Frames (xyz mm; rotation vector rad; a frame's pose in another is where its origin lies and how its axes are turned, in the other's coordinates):
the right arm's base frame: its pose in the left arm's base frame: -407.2 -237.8 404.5 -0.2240 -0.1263 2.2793
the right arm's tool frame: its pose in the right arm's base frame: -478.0 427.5 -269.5 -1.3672 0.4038 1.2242
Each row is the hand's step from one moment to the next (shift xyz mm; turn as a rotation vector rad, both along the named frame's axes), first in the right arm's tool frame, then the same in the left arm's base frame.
Working: the right arm's tool frame: its pose in the left arm's base frame: -358.7 -874.2 127.8 1.2826 1.1907 -1.8955

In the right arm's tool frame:
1: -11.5 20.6 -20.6 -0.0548 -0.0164 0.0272
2: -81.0 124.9 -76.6 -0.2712 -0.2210 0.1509
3: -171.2 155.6 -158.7 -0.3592 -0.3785 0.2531
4: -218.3 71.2 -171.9 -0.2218 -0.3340 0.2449
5: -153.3 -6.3 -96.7 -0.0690 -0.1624 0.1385
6: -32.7 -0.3 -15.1 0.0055 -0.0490 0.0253
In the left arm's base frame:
1: 30.1 8.6 0.0 -0.0037 -0.0186 0.0604
2: 166.2 9.0 17.9 -0.1390 -0.0431 0.3521
3: 261.6 65.4 77.5 -0.2769 -0.0656 0.5054
4: 216.8 113.8 149.3 -0.2907 -0.0740 0.3616
5: 96.1 84.1 128.8 -0.1648 -0.0520 0.1430
6: 19.0 12.5 27.9 -0.0529 -0.0002 0.0164

